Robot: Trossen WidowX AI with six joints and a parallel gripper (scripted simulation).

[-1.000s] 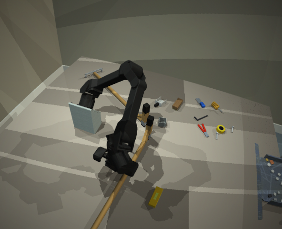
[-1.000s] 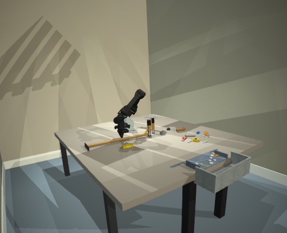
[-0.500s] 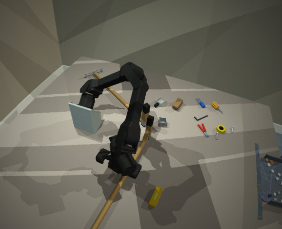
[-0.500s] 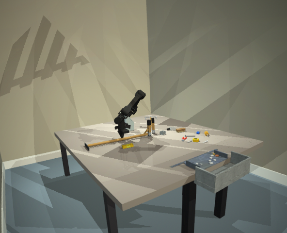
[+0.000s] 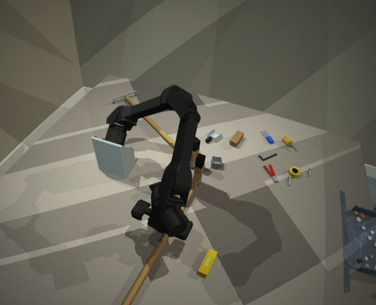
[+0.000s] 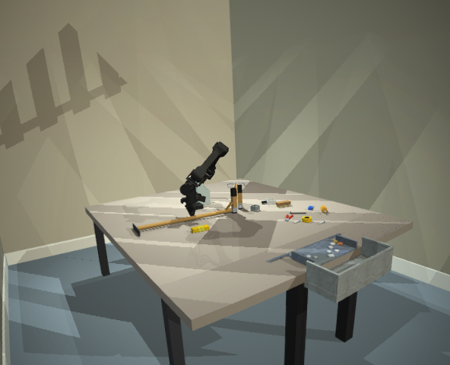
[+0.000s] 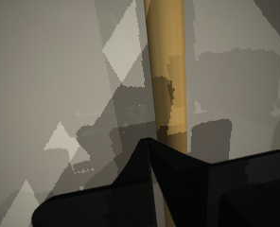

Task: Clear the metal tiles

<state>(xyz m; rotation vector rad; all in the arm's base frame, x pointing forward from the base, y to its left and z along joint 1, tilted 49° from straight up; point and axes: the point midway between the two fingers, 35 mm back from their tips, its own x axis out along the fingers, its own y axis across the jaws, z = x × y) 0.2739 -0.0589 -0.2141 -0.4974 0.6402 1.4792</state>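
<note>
Right now the long scraper is 2 cm ahead of my gripper tip, 3 cm to the right of it and 5 cm above it. Also, from my gripper tip: small grey box (9 cm ahead, 37 cm to the left); yellow spirit level (18 cm ahead, 5 cm to the right); rake (24 cm behind, 48 cm to the left, 5 cm above).
</note>
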